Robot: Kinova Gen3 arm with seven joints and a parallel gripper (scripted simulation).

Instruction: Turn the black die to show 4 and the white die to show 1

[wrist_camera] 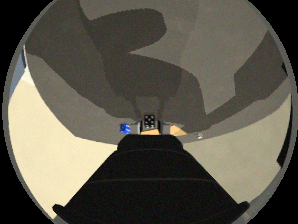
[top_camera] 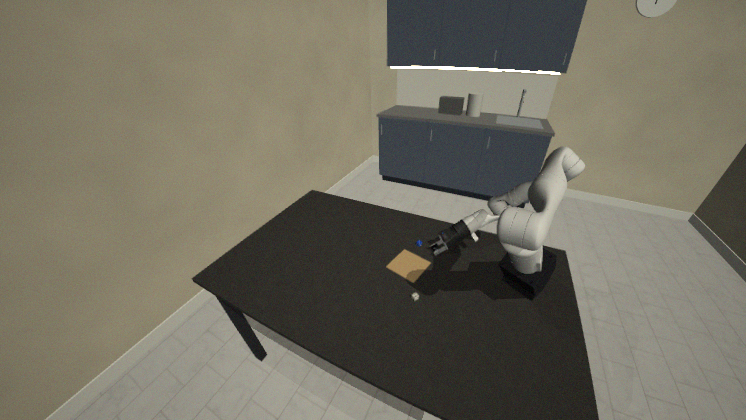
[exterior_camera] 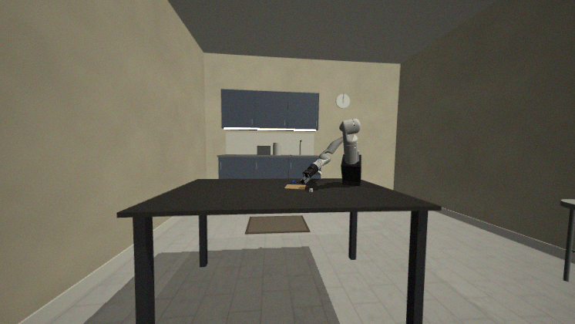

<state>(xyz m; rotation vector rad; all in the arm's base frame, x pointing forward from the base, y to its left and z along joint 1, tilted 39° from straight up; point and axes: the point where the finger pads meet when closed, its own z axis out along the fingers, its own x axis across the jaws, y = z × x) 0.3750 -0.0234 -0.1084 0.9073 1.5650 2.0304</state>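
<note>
Right now the black die is 1 cm below my hand. The rest, counted from my hand: white die (28 cm to the left, 4 cm behind, 1 cm below); then tan mat (14 cm to the left, 6 cm ahead, 2 cm below); then blue die (8 cm ahead, 1 cm below).
</note>
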